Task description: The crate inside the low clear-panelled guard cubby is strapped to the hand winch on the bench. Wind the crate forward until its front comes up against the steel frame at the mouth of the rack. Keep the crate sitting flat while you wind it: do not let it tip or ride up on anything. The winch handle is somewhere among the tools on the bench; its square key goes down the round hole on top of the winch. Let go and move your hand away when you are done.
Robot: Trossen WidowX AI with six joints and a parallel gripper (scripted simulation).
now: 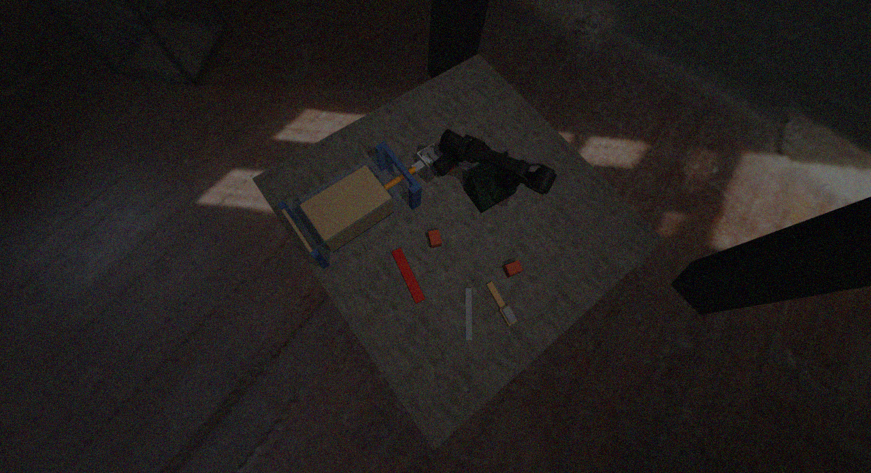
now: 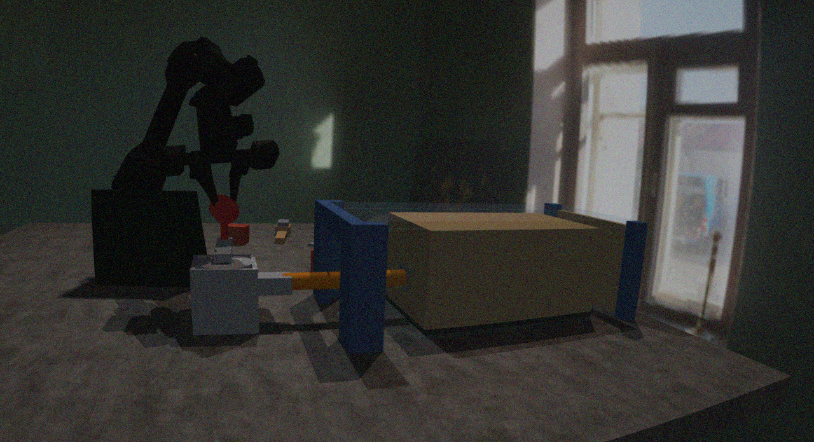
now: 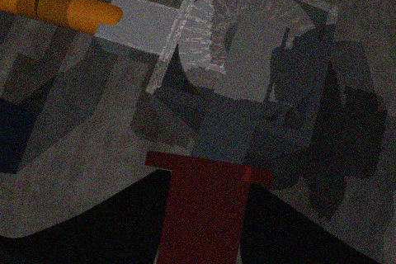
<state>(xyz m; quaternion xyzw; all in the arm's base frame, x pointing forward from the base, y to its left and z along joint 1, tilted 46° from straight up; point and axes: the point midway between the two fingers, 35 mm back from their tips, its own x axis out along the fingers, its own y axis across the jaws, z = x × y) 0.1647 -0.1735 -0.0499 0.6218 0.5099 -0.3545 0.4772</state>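
The red knob is 2 cm to the left of my gripper tip and 2 cm below it. The rest, counted from my gripper tip: crank handle: 2 cm to the right, 5 cm below; then blue frame: 16 cm ahead, 9 cm to the right, 5 cm below; then grey winch: 2 cm behind, 9 cm to the right, 12 cm below.
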